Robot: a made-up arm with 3 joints.
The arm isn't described. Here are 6 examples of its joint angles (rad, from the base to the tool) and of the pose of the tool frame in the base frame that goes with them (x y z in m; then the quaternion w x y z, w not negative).
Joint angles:
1: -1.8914 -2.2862 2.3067
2: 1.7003 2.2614 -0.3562
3: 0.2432 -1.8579 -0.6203
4: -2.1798 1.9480 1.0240
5: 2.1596 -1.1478 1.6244
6: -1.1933 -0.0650 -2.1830
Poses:
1: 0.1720 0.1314 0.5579 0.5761 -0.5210 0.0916 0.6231
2: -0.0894 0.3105 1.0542 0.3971 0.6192 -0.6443 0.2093
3: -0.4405 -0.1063 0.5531 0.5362 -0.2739 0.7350 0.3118
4: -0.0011 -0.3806 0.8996 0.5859 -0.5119 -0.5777 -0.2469
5: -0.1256 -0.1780 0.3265 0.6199 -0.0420 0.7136 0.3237
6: -0.0297 -0.2640 0.3128 0.3975 -0.7252 0.5107 -0.2351
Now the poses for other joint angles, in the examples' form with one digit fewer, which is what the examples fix.
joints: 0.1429 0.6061 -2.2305
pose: 0.384 -0.069 0.487 0.438 -0.846 -0.192 -0.237
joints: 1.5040 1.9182 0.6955
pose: -0.173 0.385 0.910 0.204 0.669 -0.428 0.573
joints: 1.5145 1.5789 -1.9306
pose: 0.151 0.371 0.789 0.692 -0.143 -0.691 -0.149
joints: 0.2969 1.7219 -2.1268
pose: 0.338 -0.029 0.827 0.411 -0.509 -0.449 -0.609
